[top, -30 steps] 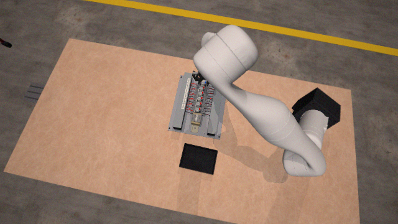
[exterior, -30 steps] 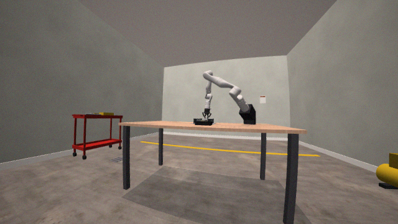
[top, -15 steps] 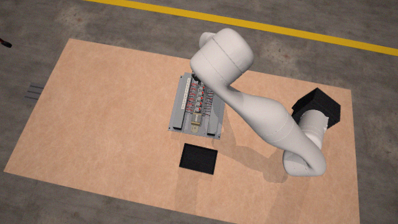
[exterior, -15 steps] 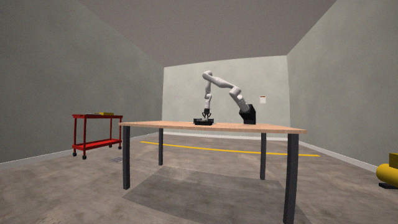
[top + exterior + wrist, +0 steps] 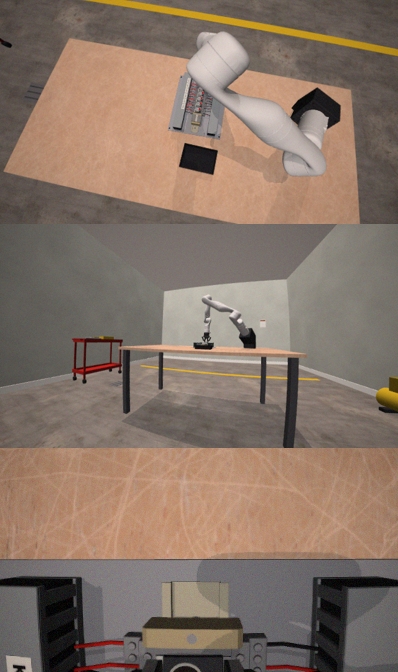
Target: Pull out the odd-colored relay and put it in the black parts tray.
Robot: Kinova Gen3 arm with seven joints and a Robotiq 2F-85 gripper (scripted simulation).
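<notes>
Right now the dark relay is 10 mm below my hand. The rest, counted from my hand: grey relay panel: 100 mm to the left, 40 mm behind, 30 mm below; then black parts tray: 340 mm to the left, 170 mm behind, 40 mm below.
</notes>
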